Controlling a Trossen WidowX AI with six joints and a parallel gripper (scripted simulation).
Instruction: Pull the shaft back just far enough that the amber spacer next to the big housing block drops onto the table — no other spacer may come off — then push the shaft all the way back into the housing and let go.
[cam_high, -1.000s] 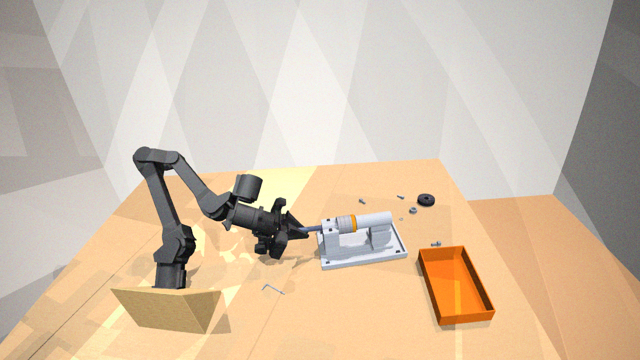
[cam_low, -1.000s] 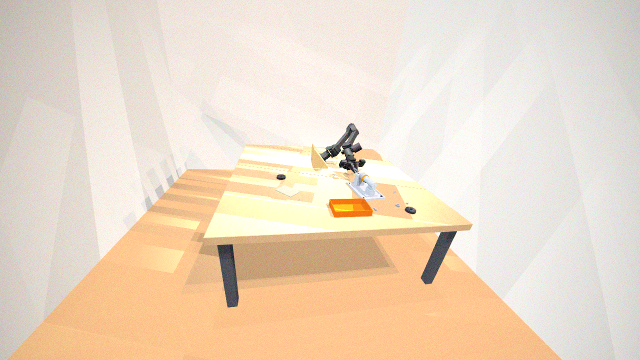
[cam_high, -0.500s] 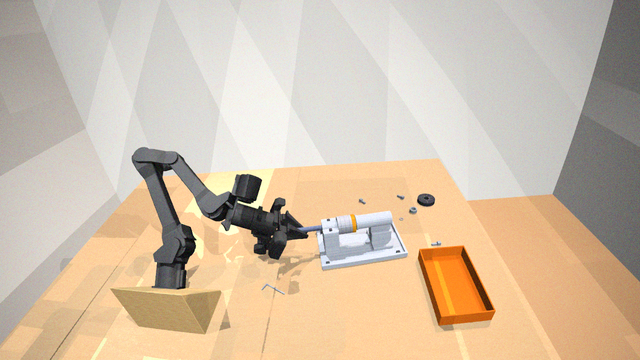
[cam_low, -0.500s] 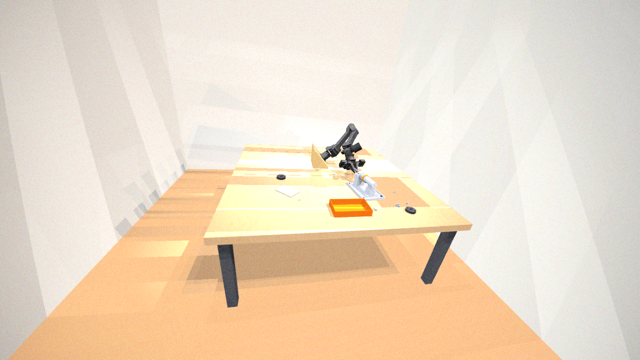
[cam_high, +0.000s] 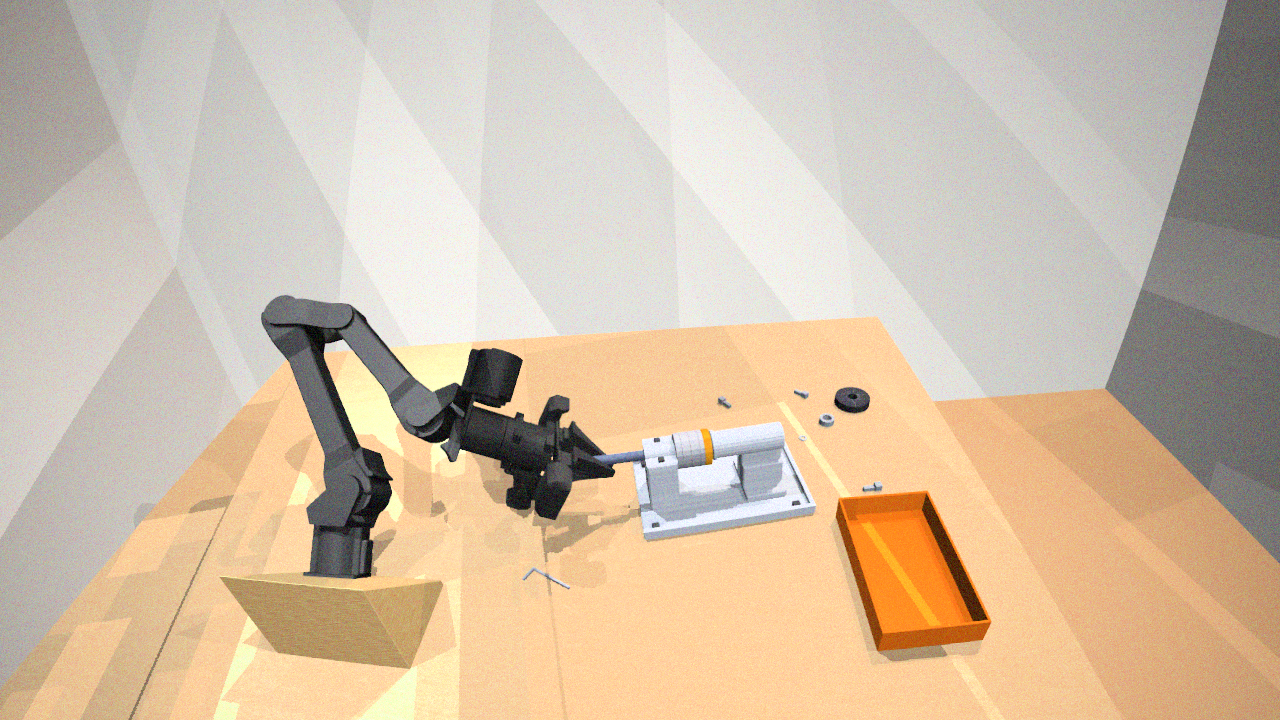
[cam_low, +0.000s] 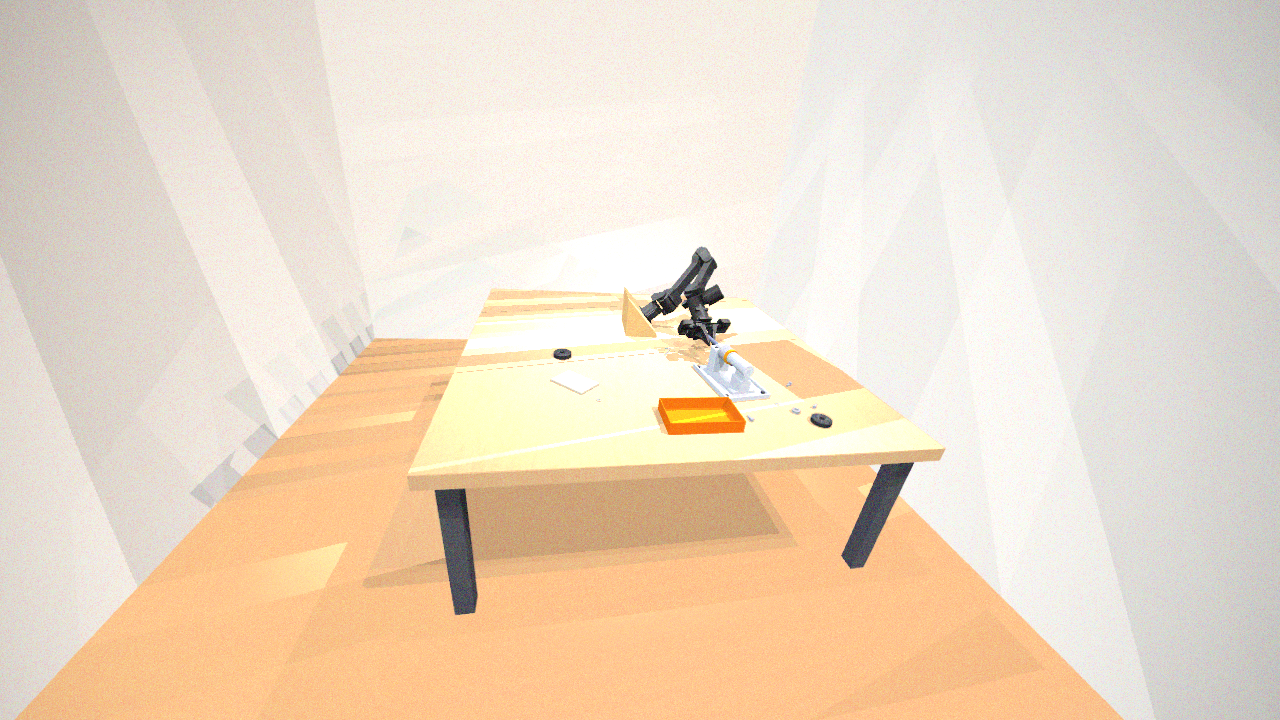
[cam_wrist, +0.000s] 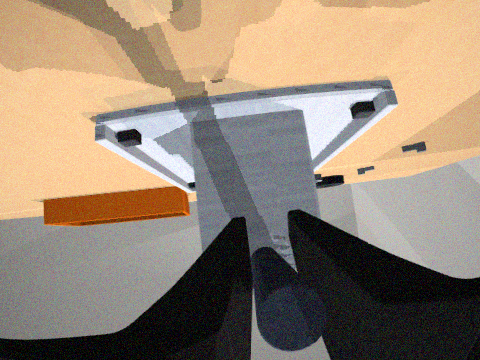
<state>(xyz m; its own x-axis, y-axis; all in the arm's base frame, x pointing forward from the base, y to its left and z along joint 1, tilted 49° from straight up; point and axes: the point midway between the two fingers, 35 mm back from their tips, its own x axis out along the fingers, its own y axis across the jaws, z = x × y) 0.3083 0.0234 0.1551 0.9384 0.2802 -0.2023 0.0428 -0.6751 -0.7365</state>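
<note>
Now: gripper tip 120 mm short of the amber spacer, 10 mm to the right of it and 20 mm below it. Round my gripper tip: allen key (100 mm behind, 120 mm to the right, 60 mm below); then nut (340 mm ahead, 120 mm to the left, 60 mm below); then blue-grey shaft (40 mm ahead, 20 mm above).
</note>
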